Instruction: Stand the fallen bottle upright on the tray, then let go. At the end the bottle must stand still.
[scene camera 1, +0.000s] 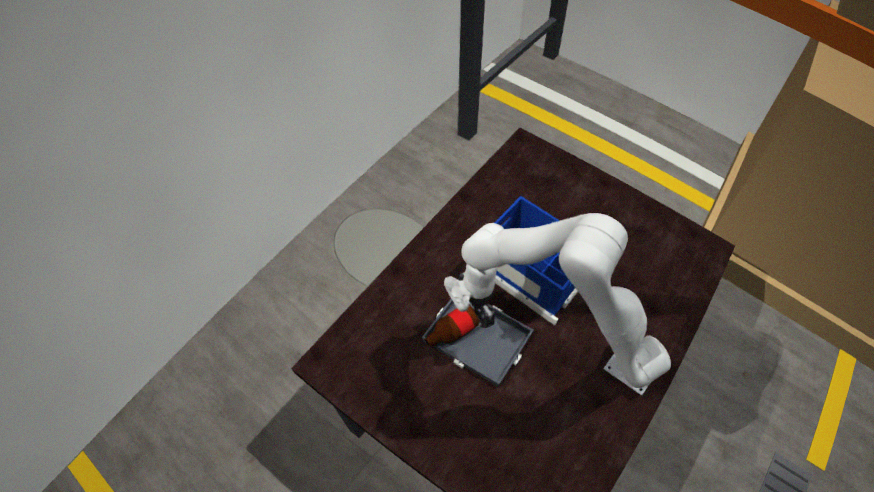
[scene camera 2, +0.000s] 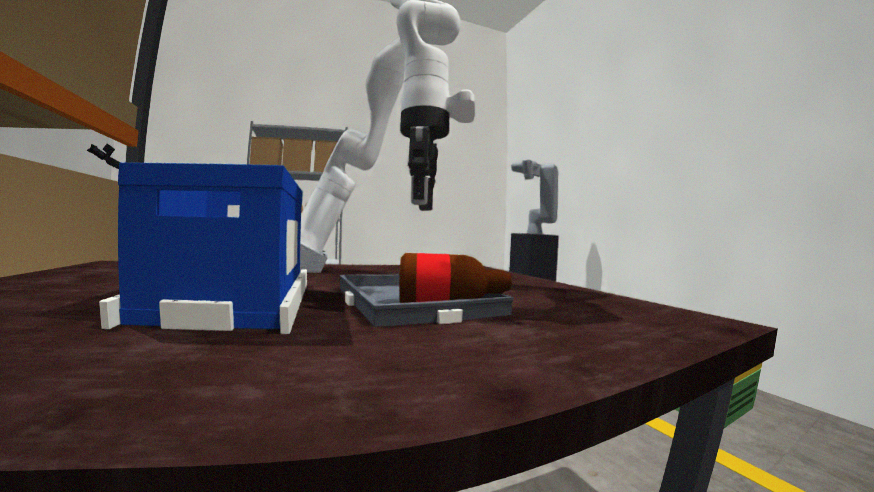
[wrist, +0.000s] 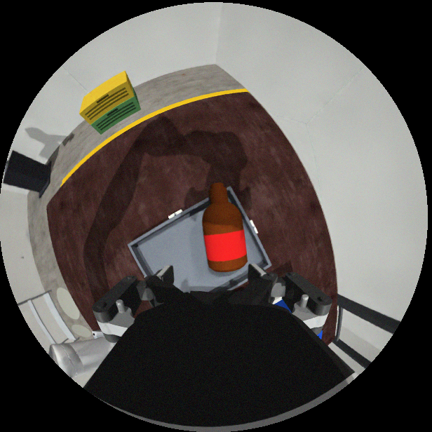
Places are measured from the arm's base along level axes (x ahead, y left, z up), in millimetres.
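Pixels of known places: gripper, fingertip midpoint: (scene camera 1: 473, 311) (scene camera 2: 422, 207); arm's base at its link origin: (scene camera 2: 305, 244).
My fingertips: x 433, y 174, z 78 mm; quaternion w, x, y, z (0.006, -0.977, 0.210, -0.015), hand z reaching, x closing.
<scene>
For each thing: its middle in the pictures, then the offset to it from my fingertips. Level surfaces: height alone.
- brown bottle with a red label, body centre: (scene camera 2: 455, 280) (scene camera 1: 450, 328) dz -102, dx +47, dy +37 mm
- grey tray at the middle of its body: (scene camera 2: 413, 293) (scene camera 1: 478, 335) dz -131, dx -22, dy -3 mm
- blue crate at the middle of its body: (scene camera 2: 231, 241) (scene camera 1: 536, 257) dz -56, dx -29, dy -280 mm
- dark table at its surface level: dz -143 mm
A brown bottle with a red label (scene camera 1: 453, 325) (scene camera 2: 433, 277) (wrist: 225, 245) lies on its side in the grey tray (scene camera 1: 496, 383) (scene camera 2: 391, 314) (wrist: 172, 225). It lies along one side of the tray, and its neck rests over the rim at a corner. My gripper (scene camera 2: 422, 204) (wrist: 210, 273) is open and empty. It points down and hangs well above the bottle in the scene camera 2 view. In the wrist view its fingers stand on either side, near the bottle's base end. In the scene camera 1 view the arm partly hides the gripper.
A blue crate (scene camera 1: 553, 299) (scene camera 2: 198, 256) stands beside the tray, held by white blocks (scene camera 2: 195, 314). Small white blocks (scene camera 2: 449, 315) (wrist: 175, 214) touch the tray's sides. The dark table (scene camera 1: 611, 195) carries the arm's base (scene camera 1: 626, 374). A yellow and green box (wrist: 110, 102) is beyond the table.
</scene>
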